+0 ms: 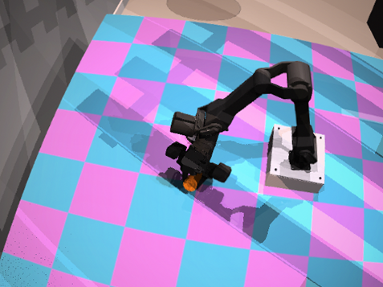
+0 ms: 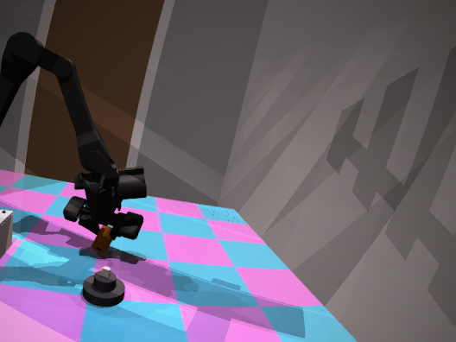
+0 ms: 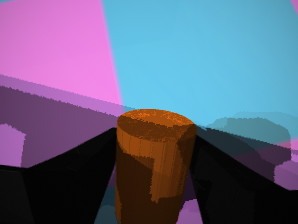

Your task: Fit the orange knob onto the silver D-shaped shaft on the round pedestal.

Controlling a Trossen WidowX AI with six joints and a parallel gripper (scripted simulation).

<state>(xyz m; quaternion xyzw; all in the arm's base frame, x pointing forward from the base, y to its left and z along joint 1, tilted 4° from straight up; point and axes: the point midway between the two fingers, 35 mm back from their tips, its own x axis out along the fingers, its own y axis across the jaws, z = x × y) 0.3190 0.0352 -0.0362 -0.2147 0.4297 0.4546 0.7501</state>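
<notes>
Now: the round pedestal 3 cm behind my gripper tip and 20 cm to the right of it. Round my gripper tip: orange knob (1 cm to the right, 1 cm above).
</notes>
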